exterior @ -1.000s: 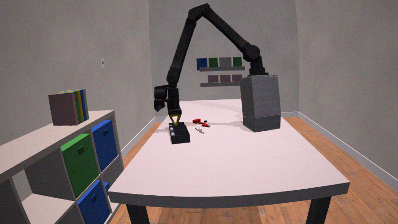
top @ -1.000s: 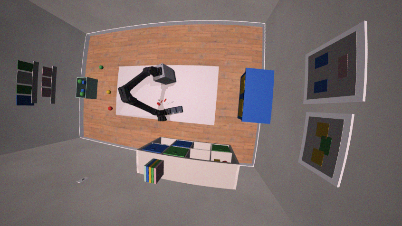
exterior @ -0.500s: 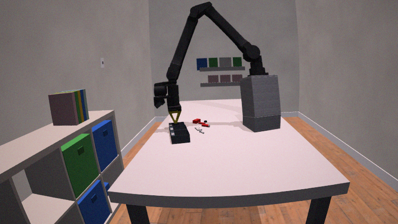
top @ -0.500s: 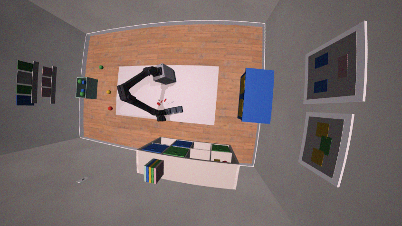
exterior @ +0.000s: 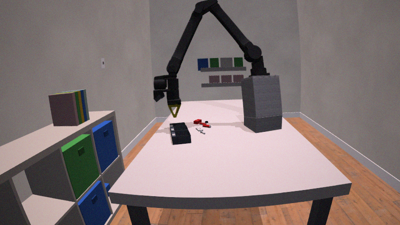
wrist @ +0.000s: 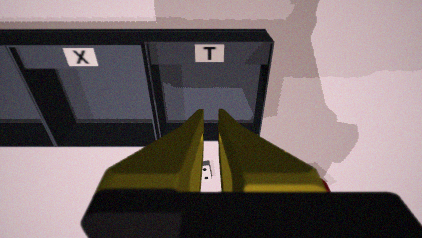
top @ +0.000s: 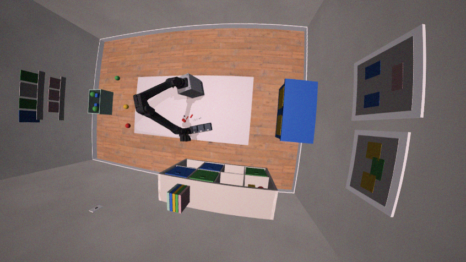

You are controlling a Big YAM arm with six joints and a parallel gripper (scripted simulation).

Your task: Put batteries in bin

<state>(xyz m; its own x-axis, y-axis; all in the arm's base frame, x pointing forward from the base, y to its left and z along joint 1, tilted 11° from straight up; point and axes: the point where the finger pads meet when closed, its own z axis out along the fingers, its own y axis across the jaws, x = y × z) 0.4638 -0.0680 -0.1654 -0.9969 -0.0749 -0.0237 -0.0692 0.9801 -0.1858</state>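
Right now my hand is 80 mm to the right of the three-compartment bin, 60 mm above it and 20 mm past it. From my hand the other things lie so: red nine-volt battery: 140 mm behind, 130 mm to the right, 70 mm below; then grey bolt: 130 mm behind, 80 mm to the left, 80 mm below; then white domino: 120 mm behind, 80 mm below, 10 mm to the left.
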